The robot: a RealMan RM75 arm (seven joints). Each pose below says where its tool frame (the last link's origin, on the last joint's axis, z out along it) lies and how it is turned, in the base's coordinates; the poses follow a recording.
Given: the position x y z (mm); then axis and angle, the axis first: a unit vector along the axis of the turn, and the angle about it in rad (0 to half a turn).
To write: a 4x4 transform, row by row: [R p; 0 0 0 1], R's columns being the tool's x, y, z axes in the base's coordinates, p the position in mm. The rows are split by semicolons. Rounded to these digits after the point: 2 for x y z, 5 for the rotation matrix.
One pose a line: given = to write
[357.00 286.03 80.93 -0.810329 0.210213 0.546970 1.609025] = 0.64351 -0.72342 -0.25011 357.00; 0.36972 0.00766 0.92911 286.03; -0.67023 -0.69036 0.27239 80.93; 0 0 0 1
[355.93 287.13 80.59 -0.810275 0.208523 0.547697 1.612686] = 0.64216 -0.72325 -0.25403 355.93; 0.37118 0.00343 0.92855 287.13; -0.67071 -0.69057 0.27066 80.59; 0 0 0 1
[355.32 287.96 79.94 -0.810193 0.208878 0.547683 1.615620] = 0.64102 -0.72395 -0.25494 355.32; 0.37032 0.00078 0.92890 287.96; -0.67228 -0.68985 0.26859 79.94; 0 0 0 1
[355.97 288.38 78.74 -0.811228 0.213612 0.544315 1.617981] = 0.64196 -0.72517 -0.24902 355.97; 0.36225 0.00062 0.93208 288.38; -0.67577 -0.68857 0.26309 78.74; 0 0 0 1
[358.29 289.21 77.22 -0.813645 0.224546 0.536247 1.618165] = 0.64601 -0.72700 -0.23268 358.29; 0.34429 0.00546 0.93885 289.21; -0.68127 -0.68662 0.25383 77.22; 0 0 0 1
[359.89 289.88 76.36 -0.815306 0.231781 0.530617 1.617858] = 0.64895 -0.72789 -0.22144 359.89; 0.33217 0.00921 0.94318 289.88; -0.68449 -0.68563 0.24776 76.36; 0 0 0 1
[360.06 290.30 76.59 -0.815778 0.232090 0.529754 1.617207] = 0.64998 -0.72730 -0.22037 360.06; 0.33107 0.00997 0.94355 290.30; -0.68405 -0.68625 0.24727 76.59; 0 0 0 1
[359.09 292.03 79.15 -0.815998 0.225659 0.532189 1.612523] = 0.65191 -0.72354 -0.22692 359.09; 0.33991 0.01133 0.94039 292.03; -0.67784 -0.69018 0.25333 79.15; 0 0 0 1
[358.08 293.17 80.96 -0.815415 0.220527 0.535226 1.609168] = 0.65205 -0.72155 -0.23281 358.08; 0.34811 0.01214 0.93737 293.17; -0.67354 -0.69225 0.25909 80.96; 0 0 0 1
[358.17 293.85 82.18 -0.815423 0.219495 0.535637 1.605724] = 0.65321 -0.72054 -0.23266 358.17; 0.35008 0.01494 0.93660 293.85; -0.67138 -0.69325 0.26201 82.18; 0 0 0 1
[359.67 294.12 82.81 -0.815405 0.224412 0.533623 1.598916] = 0.65546 -0.72154 -0.22303 359.67; 0.34528 0.02366 0.93820 294.12; -0.67168 -0.69196 0.26464 82.81; 0 0 0 1
